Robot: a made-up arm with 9 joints. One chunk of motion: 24 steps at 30 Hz.
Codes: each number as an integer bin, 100 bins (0 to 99) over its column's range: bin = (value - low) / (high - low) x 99, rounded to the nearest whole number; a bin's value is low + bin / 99 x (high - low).
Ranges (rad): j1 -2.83..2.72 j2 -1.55..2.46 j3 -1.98..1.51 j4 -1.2..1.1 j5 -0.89..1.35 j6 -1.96..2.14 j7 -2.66..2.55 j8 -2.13..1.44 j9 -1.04..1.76
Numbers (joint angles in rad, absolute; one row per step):
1: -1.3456 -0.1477 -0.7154 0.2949 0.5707 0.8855 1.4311 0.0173 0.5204
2: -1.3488 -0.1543 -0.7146 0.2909 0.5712 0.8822 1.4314 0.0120 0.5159
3: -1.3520 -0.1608 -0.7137 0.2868 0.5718 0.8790 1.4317 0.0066 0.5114
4: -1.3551 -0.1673 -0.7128 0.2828 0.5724 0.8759 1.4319 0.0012 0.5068
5: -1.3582 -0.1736 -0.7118 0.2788 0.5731 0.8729 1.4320 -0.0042 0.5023
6: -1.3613 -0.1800 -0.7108 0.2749 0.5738 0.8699 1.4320 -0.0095 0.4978
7: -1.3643 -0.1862 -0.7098 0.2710 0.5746 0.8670 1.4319 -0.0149 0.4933
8: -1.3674 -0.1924 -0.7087 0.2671 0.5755 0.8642 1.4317 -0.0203 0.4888
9: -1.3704 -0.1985 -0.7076 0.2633 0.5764 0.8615 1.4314 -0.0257 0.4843
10: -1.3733 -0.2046 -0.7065 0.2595 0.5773 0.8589 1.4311 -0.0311 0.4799
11: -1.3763 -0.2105 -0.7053 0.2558 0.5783 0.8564 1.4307 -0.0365 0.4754
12: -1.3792 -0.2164 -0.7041 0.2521 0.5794 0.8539 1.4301 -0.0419 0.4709
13: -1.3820 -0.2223 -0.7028 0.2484 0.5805 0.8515 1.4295 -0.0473 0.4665
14: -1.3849 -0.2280 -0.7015 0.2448 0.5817 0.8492 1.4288 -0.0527 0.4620
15: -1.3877 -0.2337 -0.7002 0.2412 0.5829 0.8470 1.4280 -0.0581 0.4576
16: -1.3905 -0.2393 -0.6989 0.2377 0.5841 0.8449 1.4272 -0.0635 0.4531
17: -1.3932 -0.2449 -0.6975 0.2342 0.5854 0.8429 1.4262 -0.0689 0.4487
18: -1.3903 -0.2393 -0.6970 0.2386 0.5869 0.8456 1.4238 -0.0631 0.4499
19: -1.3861 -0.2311 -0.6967 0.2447 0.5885 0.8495 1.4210 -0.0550 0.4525
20: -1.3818 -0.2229 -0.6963 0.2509 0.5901 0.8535 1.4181 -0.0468 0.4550
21: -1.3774 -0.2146 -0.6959 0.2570 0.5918 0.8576 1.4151 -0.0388 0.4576
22: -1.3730 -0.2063 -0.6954 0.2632 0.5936 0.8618 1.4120 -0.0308 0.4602
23: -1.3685 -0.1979 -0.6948 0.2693 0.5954 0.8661 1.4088 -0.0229 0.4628
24: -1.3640 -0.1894 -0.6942 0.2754 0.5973 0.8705 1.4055 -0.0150 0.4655
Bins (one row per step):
1: 26 35 36 64 65 69 78 60 55
2: 26 34 36 64 65 69 78 59 55
3: 26 34 36 64 65 69 78 59 55
4: 26 34 36 64 65 68 78 59 55
5: 26 34 36 64 65 68 78 59 55
6: 26 34 36 63 65 68 78 59 54
7: 26 34 36 63 65 68 78 59 54
8: 26 34 36 63 65 68 78 59 54
9: 26 33 36 63 65 68 78 58 54
10: 26 33 36 63 65 68 78 58 54
11: 26 33 36 63 65 68 78 58 54
12: 26 33 36 63 65 68 78 58 53
13: 26 33 36 62 65 68 78 58 53
14: 26 33 36 62 65 68 78 58 53
15: 26 32 36 62 65 68 78 57 53
16: 26 32 36 62 65 68 78 57 53
17: 26 32 36 62 65 68 78 57 53
18: 26 32 36 62 65 68 78 57 53
19: 26 33 36 62 65 68 78 58 53
20: 26 33 36 62 65 68 77 58 53
21: 26 33 36 63 65 68 77 58 53
22: 26 33 36 63 66 68 77 58 53
23: 26 33 36 63 66 68 77 58 53
24: 26 34 36 64 66 68 77 59 53

